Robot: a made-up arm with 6 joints.
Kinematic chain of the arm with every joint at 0, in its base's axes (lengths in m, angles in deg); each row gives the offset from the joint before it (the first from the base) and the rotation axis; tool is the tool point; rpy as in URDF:
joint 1: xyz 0 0 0.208 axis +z
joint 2: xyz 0 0 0 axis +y
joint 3: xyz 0.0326 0 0.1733 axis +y
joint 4: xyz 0.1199 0 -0.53 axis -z
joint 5: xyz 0 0 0 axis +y
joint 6: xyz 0.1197 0 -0.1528 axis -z
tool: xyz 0 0 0 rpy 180 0 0
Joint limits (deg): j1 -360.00..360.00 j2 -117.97..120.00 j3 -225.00..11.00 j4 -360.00..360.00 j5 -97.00..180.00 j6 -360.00..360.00
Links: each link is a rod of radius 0.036 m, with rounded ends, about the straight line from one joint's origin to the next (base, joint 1, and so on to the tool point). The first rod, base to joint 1, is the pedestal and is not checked.
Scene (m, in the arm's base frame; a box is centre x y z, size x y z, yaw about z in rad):
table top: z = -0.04
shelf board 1: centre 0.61 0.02 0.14 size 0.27 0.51 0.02 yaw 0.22
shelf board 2: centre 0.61 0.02 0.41 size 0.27 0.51 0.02 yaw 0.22
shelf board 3: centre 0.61 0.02 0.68 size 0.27 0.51 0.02 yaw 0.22
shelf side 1: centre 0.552 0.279 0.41 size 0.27 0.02 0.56 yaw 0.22
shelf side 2: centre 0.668 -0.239 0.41 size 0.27 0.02 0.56 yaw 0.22
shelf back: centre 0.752 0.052 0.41 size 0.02 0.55 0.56 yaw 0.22
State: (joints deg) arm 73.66 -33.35 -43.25 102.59 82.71 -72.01
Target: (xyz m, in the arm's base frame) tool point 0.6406 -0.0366 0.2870
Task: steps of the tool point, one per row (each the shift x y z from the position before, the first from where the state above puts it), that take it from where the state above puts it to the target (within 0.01 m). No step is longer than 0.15 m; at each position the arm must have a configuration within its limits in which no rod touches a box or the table.
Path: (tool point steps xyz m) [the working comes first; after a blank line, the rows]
Joints at the target: -10.42 -37.06 -35.52 103.33 63.09 -72.01
Straight joint move there: touches shelf side 1.

1: 0.0504 -0.0763 0.0933
2: 0.0277 -0.0887 0.0610
3: 0.0088 -0.0893 0.0319
4: -0.0048 -0.0835 0.0089
5: 0.1245 -0.0427 -0.0686
6: 0.0914 -0.0946 -0.0695
7: 0.0412 -0.1237 -0.0677
8: -0.0132 -0.1270 -0.0637
9: 0.0698 0.0134 0.0072
10: 0.0637 0.0120 0.0074
11: 0.0556 0.0108 0.0033
12: 0.0457 0.0109 -0.0041
13: 0.0341 0.0130 -0.0137

